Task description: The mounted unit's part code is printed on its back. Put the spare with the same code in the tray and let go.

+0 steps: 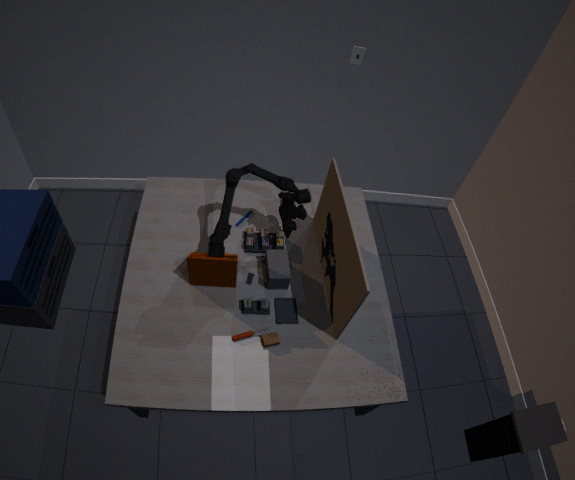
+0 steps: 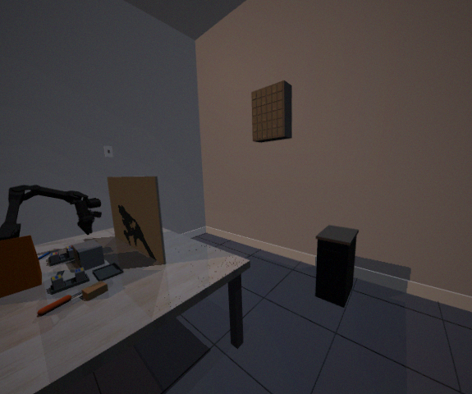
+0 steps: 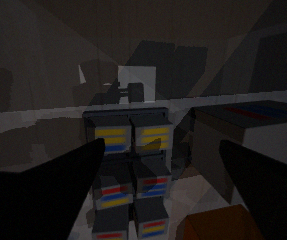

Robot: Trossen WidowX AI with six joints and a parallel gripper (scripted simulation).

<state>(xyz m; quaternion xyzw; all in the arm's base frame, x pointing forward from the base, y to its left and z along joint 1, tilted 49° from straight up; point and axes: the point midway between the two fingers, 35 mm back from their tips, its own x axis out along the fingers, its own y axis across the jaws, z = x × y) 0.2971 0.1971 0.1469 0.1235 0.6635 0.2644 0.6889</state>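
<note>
Right now my gripper tip is 9 cm past the spare block, 3 cm to the left of it and 7 cm above it. Also, from my gripper tip: grey mounted unit: 2 cm behind, 17 cm to the right, 6 cm below; tall tan board: 22 cm ahead, 14 cm to the right, 11 cm above; blue pen: 22 cm behind, 14 cm to the left, 11 cm below.
</note>
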